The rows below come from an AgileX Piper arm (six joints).
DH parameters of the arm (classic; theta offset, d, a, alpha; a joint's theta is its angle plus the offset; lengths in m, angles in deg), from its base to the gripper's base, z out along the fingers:
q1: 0 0.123 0 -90
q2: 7.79 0 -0.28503 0
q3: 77.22 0 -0.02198 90
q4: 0 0.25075 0 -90
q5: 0 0 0 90
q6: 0 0.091 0 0
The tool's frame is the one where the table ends.
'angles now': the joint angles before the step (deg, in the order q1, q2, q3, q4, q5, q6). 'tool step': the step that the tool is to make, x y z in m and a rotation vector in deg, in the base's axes. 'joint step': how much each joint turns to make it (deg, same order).
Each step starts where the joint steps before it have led.
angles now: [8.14, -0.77, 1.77, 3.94, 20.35, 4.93]
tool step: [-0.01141, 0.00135, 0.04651, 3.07, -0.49, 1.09]
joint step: [0.00, 0.00, -10.56, 2.53, 9.66, 0.65]
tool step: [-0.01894, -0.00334, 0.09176, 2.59, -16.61, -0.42]
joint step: [0.00, 3.00, -15.84, 0.01, -4.00, 0.04]
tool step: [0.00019, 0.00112, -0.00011, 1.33, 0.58, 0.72]
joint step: [0.01, 0.16, -0.05, 1.48, 0.27, 0.10]
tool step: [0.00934, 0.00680, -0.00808, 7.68, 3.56, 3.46]
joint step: [-0.01, 1.97, 1.99, 8.82, -1.55, -0.01]
